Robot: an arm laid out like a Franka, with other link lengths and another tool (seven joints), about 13 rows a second.
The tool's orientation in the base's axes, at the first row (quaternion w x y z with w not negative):
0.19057, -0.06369, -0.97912, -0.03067
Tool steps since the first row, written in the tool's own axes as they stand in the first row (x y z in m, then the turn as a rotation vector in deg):
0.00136, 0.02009, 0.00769, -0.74, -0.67, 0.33
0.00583, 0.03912, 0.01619, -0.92, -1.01, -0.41
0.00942, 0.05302, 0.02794, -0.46, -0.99, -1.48
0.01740, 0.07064, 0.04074, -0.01, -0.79, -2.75
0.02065, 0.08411, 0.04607, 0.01, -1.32, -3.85
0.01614, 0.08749, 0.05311, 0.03, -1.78, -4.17
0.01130, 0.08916, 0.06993, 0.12, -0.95, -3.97
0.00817, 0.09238, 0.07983, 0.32, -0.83, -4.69
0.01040, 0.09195, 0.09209, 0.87, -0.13, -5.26
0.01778, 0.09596, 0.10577, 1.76, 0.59, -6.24
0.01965, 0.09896, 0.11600, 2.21, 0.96, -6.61
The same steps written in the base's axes. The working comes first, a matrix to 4 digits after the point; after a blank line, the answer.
The tool's axes in the first row as the columns of a matrix, in the base's axes (used below as rounded here):
-0.9193, 0.1364, -0.3693
0.1130, 0.9900, 0.0843
0.3771, 0.0358, -0.9255

-0.00135, 0.02069, -0.00589, 0.47, -0.72, -0.61
-0.00600, 0.04075, -0.01138, 0.86, -1.14, 0.00
-0.01175, 0.05591, -0.02041, 0.83, -1.16, 1.16
-0.02141, 0.07533, -0.02861, 0.92, -1.02, 2.51
-0.02452, 0.08949, -0.03184, 1.23, -1.63, 3.52
-0.02252, 0.09292, -0.03993, 1.27, -2.11, 3.81
-0.02405, 0.09544, -0.05727, 1.23, -1.26, 3.69
-0.02439, 0.09911, -0.06749, 1.32, -1.18, 4.43
-0.03103, 0.09997, -0.07802, 1.12, -0.47, 5.19
-0.04232, 0.10593, -0.08775, 0.77, 0.26, 6.46
-0.04740, 0.10997, -0.09641, 0.54, 0.64, 6.99

